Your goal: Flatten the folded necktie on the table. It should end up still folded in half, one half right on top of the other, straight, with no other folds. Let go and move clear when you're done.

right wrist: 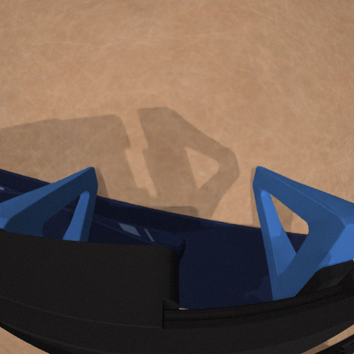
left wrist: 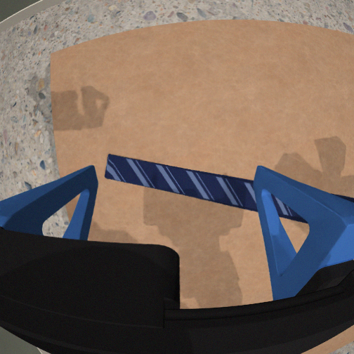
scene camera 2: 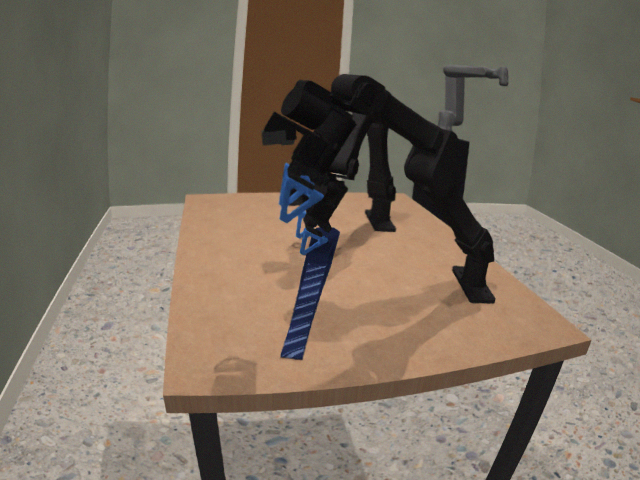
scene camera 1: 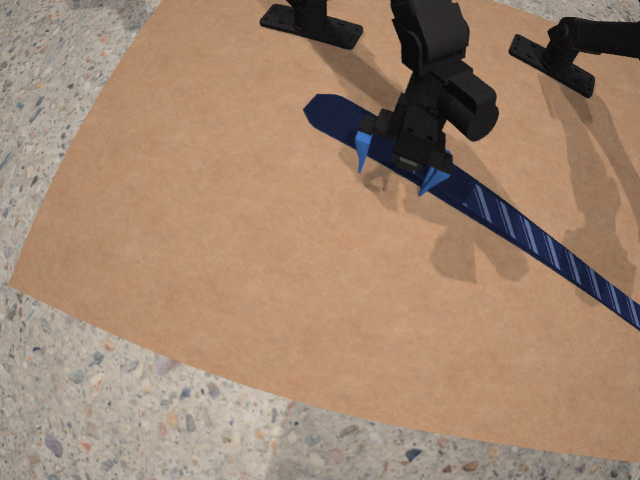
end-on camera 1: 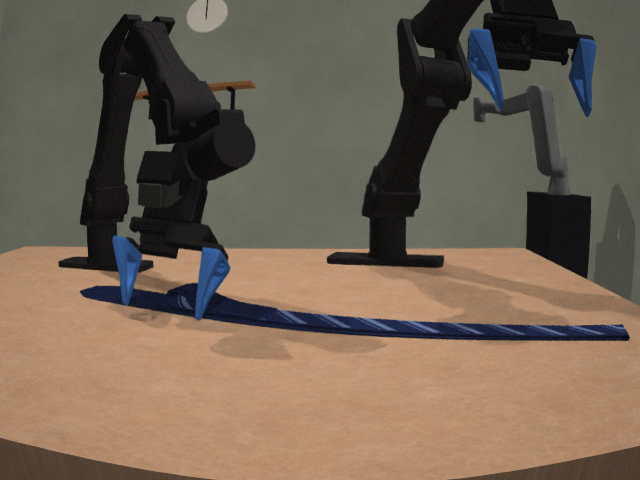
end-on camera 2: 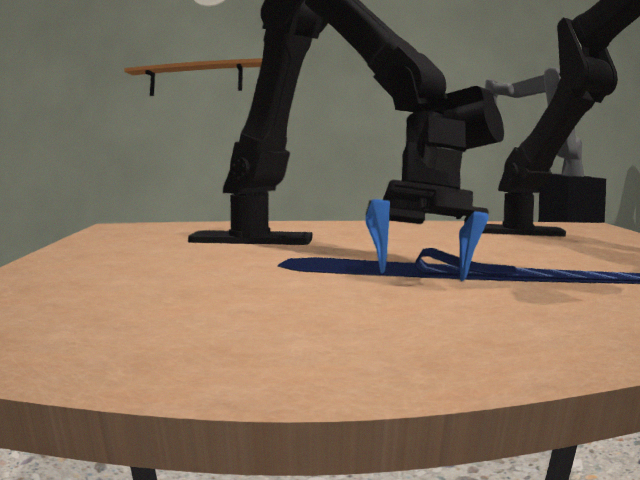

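The dark blue necktie (scene camera 1: 548, 246) (scene camera 2: 310, 291) (end-on camera 1: 356, 324) (left wrist: 175, 179) (right wrist: 225, 262) lies long and nearly straight, its striped stretch towards one end and its plain wide end at the other. Near the wide end the upper layer is folded back on itself in a raised loop (end-on camera 1: 180, 295) (end-on camera 2: 424, 256), with a flap lying over the striped part. My right gripper (scene camera 1: 390, 183) (end-on camera 1: 162, 311) (end-on camera 2: 422, 276) (right wrist: 174, 175) is open and empty, low at the tie's edge, one finger beside the loop. My left gripper (end-on camera 1: 544, 112) (left wrist: 175, 174) is open and empty, high above the striped part.
The brown table (scene camera 1: 206, 289) (scene camera 2: 232, 320) (end-on camera 1: 310, 403) (end-on camera 2: 258, 351) has a curved edge. The bases of both arms stand on its far side in the end-on views. A grey crank-shaped object (scene camera 2: 454, 95) (end-on camera 1: 542, 129) stands behind the left arm.
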